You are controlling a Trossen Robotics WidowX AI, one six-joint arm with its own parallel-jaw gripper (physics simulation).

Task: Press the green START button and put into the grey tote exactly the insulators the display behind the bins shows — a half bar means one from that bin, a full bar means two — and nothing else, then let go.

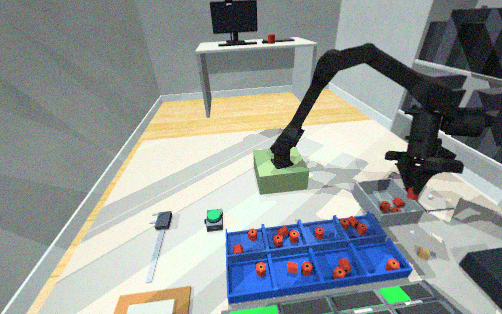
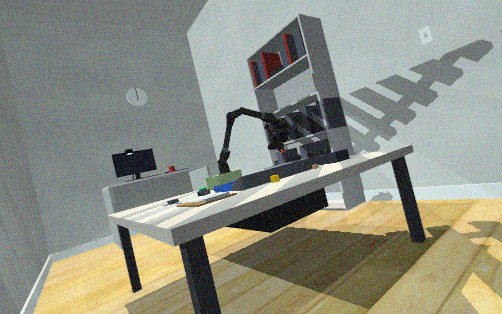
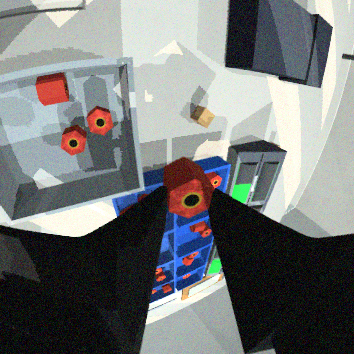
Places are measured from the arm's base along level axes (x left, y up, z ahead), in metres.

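Pixels of known places: gripper, fingertip midpoint: [image 1: 412,192] [image 2: 282,150] [image 3: 187,194]; arm's base, origin of the base link: [image 1: 281,162] [image 2: 225,173].
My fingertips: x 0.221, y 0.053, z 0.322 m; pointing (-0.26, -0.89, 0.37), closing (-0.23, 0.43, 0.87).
For each thing: its top centre in the pictures, then the offset to it from my fingertips. "spot": a spot on its surface instead.
- red hexagonal insulator, middle of its top: [image 3: 199,201] [image 1: 415,189] [image 2: 282,148] dx +0.004, dy +0.012, dz +0.001 m
- grey tote, middle of its top: [image 3: 52,150] [image 1: 387,194] dx +0.027, dy -0.082, dz -0.078 m
- green START button, middle of its top: [image 1: 213,213] [image 2: 202,187] dx -0.500, dy -0.096, dz -0.205 m
- half green bar, middle of its top: [image 3: 248,187] [image 1: 407,291] dx -0.154, dy -0.090, dz +0.159 m
- tan cube, middle of its top: [image 3: 206,117] [image 1: 424,250] dx -0.010, dy -0.116, dz +0.092 m
- large dark box, middle of its top: [image 3: 302,43] [image 2: 326,153] dx +0.077, dy -0.080, dz +0.249 m
- yellow block, middle of its top: [image 2: 274,175] dx -0.431, dy -0.109, dz +0.233 m
- caliper, middle of its top: [image 1: 152,238] dx -0.682, dy -0.117, dz -0.194 m
- wood-edged board, surface spot: [image 1: 183,300] spot: dx -0.611, dy -0.130, dz -0.002 m
My gripper [image 1: 412,193] [image 3: 187,194] is shut on a red hexagonal insulator [image 1: 413,195] [image 2: 282,150] [image 3: 185,177], held high by the right side of the grey tote [image 1: 367,197] [image 3: 138,150]; whether it hangs inside the rim is unclear. Three red insulators lie in the tote: one on its side [image 3: 52,89] and two [image 3: 100,121] [image 3: 73,142] with dark holes showing. The blue bins [image 1: 320,288] [image 3: 220,164] hold several insulators. The green START button [image 1: 214,215] [image 2: 202,190] stands left of the bins. The display shows a half green bar [image 1: 393,294] [image 3: 241,193] and another green bar [image 1: 257,310] [image 3: 215,266].
A tan cube [image 1: 423,252] [image 2: 314,166] [image 3: 203,116] lies near the tote. A large dark box [image 1: 485,277] [image 3: 280,42] is beyond it. A yellow block [image 2: 274,178] stands near the front edge. A caliper [image 1: 155,255] and a wood-edged board [image 1: 183,300] lie at the left.
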